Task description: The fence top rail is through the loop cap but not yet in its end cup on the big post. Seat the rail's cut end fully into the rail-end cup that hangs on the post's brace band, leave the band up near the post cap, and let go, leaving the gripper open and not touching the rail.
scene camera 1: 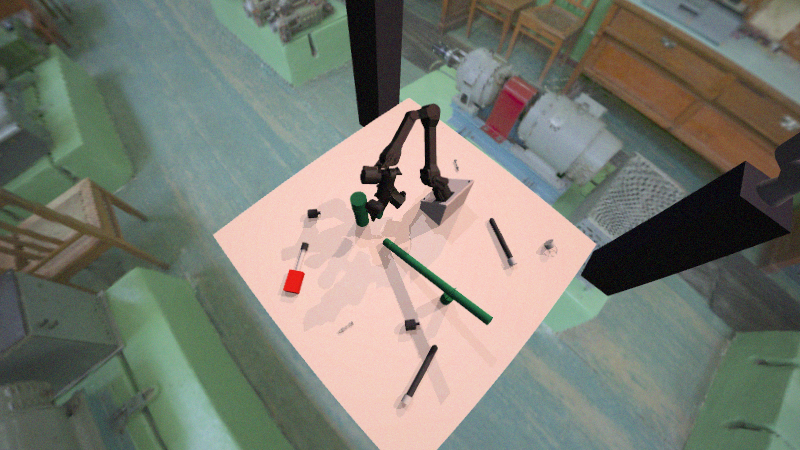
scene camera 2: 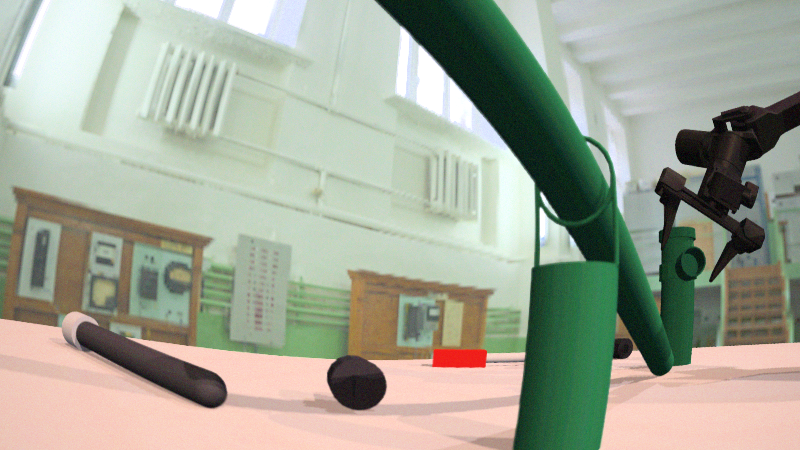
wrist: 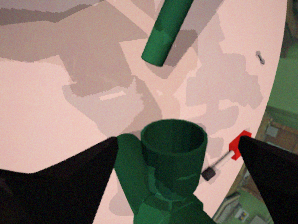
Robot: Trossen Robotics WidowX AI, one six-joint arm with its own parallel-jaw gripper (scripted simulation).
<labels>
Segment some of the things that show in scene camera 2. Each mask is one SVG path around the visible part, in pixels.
My gripper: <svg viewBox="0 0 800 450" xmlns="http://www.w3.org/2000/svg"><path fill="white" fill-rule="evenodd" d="M719 158L712 158L710 160L698 194L685 187L687 178L669 167L663 169L654 191L660 196L659 200L664 205L661 250L665 248L681 200L732 233L732 240L726 243L709 278L710 283L714 281L737 254L742 255L745 252L752 253L762 248L765 240L763 228L748 218L738 222L728 215L729 210L732 210L731 213L735 214L741 204L752 209L757 198L759 186L751 182L745 182L745 185L742 185L741 174L738 169L730 162Z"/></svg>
A green top rail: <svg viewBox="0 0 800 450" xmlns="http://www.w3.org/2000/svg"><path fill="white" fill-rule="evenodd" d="M618 208L619 273L617 312L649 370L655 376L662 376L672 369L674 363L673 353L642 263ZM612 200L608 204L607 210L596 221L580 228L565 228L588 262L614 263ZM374 0L430 55L431 59L444 70L454 84L468 97L474 107L509 147L509 150L520 162L529 177L535 182L535 185L541 191L541 194L544 195L559 219L575 222L583 221L594 215L602 207L608 196L609 185L591 149L588 147L588 143L585 141L577 123L536 57L494 0Z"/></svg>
A red-handled tool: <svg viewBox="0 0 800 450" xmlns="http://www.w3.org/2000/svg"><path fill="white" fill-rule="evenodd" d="M432 367L486 368L486 363L518 363L525 361L525 352L487 354L487 351L483 349L435 349Z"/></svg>
</labels>
